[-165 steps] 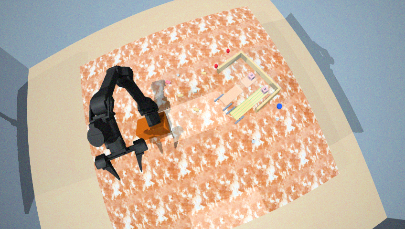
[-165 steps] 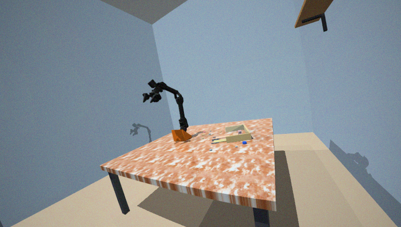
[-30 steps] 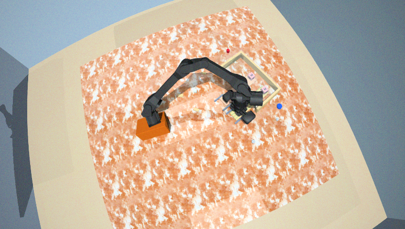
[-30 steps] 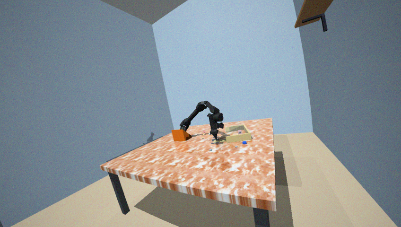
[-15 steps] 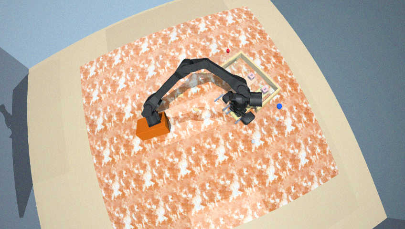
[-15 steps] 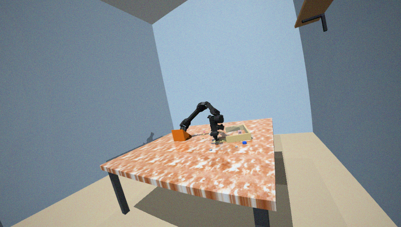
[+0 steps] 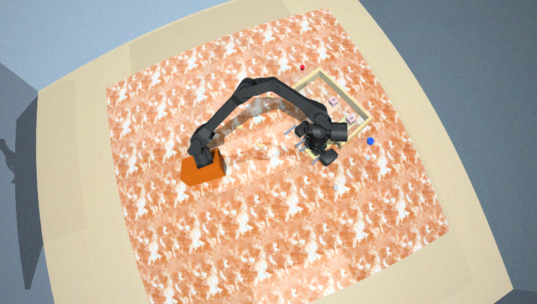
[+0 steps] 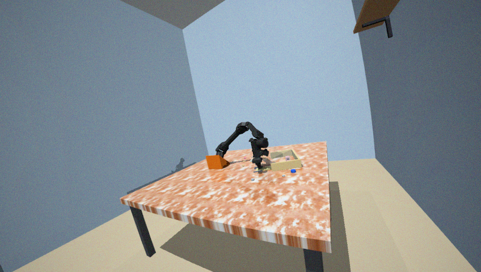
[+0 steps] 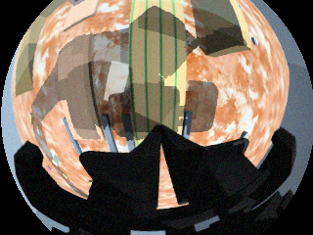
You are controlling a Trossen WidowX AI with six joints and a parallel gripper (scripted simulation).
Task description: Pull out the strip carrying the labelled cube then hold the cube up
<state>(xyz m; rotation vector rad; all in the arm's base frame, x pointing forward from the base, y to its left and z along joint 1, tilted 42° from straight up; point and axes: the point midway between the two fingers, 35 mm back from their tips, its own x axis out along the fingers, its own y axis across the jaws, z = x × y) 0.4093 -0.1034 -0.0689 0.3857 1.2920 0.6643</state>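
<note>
Now: gripper tip 90 mm short of the striped strip and 20 mm to the right of it. Also, from my gripper tip: pink block (340 mm to the left, 260 mm behind); then blue disc (240 mm ahead, 70 mm to the right).
</note>
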